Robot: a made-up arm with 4 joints.
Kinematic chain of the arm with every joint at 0, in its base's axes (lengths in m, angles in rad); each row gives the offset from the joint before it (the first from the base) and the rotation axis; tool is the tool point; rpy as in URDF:
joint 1: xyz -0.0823 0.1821 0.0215 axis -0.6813 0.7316 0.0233
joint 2: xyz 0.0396 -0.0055 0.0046 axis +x
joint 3: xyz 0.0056 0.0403 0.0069 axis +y
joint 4: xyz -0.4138 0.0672 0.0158 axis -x
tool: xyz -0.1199 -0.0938 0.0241 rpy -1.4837 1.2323 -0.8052
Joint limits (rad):
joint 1: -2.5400..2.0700
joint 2: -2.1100..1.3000
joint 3: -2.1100..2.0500
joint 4: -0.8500..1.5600
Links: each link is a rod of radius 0.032 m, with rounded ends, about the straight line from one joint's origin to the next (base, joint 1, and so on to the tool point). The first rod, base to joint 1, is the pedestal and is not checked.
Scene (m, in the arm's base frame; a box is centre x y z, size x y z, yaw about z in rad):
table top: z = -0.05
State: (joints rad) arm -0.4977 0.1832 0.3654 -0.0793
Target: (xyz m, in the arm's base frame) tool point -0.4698 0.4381 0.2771
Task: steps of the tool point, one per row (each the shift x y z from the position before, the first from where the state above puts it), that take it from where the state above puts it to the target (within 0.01 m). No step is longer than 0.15 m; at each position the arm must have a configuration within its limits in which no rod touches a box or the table.
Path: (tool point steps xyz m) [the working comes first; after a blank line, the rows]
Joints at the target: -0.6457 -0.7871 0.7696 0.9937
Straight joint move there: clear.

1: 0.0022 0.0354 0.0817
2: 0.0148 0.0743 0.0723
3: 0.0330 0.1039 0.0484
4: 0.0548 0.1185 0.0153

